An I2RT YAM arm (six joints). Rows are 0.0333 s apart.
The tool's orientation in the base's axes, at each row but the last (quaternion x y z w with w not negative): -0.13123, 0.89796, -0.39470, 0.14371; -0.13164, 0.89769, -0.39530, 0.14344; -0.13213, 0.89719, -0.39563, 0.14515; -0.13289, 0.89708, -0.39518, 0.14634; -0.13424, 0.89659, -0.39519, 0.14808; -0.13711, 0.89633, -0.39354, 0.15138; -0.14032, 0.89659, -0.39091, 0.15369; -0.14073, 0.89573, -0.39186, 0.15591; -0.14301, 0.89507, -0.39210, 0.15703; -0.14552, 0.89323, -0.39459, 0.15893; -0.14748, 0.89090, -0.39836, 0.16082
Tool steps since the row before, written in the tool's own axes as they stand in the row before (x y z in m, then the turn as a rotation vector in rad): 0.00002, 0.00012, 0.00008, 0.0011, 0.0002, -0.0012; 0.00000, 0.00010, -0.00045, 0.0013, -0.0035, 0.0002; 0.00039, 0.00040, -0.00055, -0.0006, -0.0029, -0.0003; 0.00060, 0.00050, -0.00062, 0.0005, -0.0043, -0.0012; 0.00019, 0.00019, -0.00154, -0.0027, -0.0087, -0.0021; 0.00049, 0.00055, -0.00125, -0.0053, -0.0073, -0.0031; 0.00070, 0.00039, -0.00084, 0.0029, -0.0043, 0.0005; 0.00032, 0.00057, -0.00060, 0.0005, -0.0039, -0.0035; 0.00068, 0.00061, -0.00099, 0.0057, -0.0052, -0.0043; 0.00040, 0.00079, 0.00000, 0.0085, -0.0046, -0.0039; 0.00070, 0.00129, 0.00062, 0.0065, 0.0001, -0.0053
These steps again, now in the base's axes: 0.00000, 0.00002, -0.00014, -0.0015, 0.0006, 0.0005; -0.00018, 0.00037, 0.00022, -0.0007, -0.0029, 0.0023; -0.00061, 0.00049, -0.00001, 0.0008, -0.0015, 0.0025; -0.00084, 0.00053, -0.00007, -0.0004, -0.0022, 0.0039; -0.00077, 0.00109, 0.00082, 0.0028, -0.0033, 0.0083; -0.00099, 0.00101, 0.00031, 0.0046, -0.0008, 0.0083; -0.00101, 0.00055, 0.00014, -0.0019, -0.0042, 0.0024; -0.00060, 0.00065, -0.00009, -0.0013, -0.0004, 0.0051; -0.00109, 0.00079, 0.00007, -0.0062, -0.0027, 0.0057; -0.00047, 0.00036, -0.00066, -0.0086, -0.0037, 0.0045; -0.00056, 0.00014, -0.00149, -0.0080, 0.0010, 0.0022
